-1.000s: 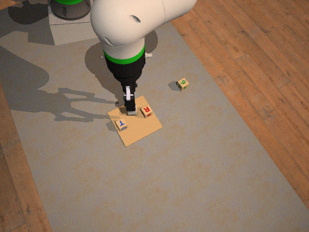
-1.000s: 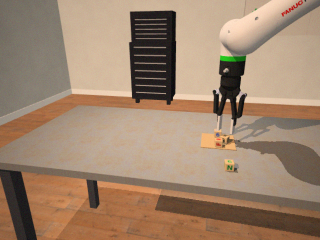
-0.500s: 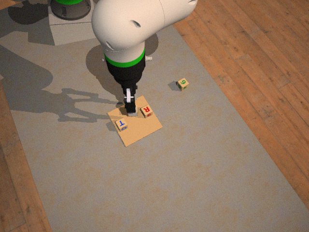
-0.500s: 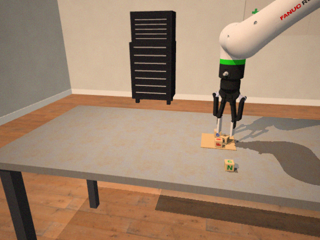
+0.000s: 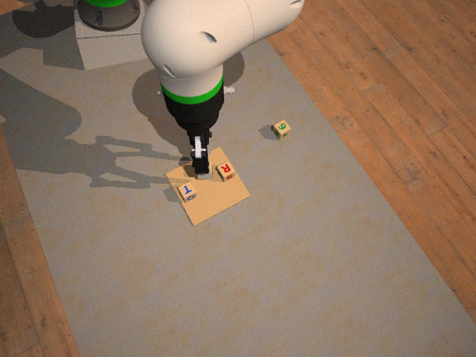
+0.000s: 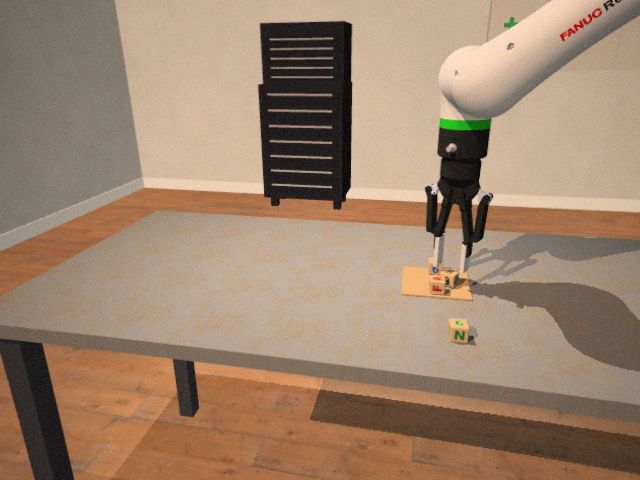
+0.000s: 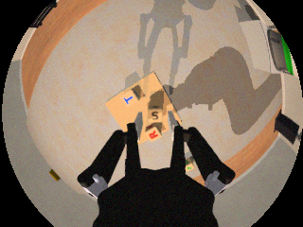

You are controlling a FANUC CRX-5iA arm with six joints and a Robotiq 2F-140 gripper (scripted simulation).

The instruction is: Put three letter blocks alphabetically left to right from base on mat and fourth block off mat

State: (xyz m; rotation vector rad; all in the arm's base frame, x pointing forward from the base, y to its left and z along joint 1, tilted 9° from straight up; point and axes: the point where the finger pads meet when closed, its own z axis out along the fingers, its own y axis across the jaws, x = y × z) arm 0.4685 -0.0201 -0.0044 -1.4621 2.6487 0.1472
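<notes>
Right now my hand is 6 cm above the S block. From my hand the other things lie so: tan mat: 3 cm ahead, 1 cm to the right, 7 cm below; then green-marked block: 1 cm ahead, 20 cm to the left, 6 cm below.
</notes>
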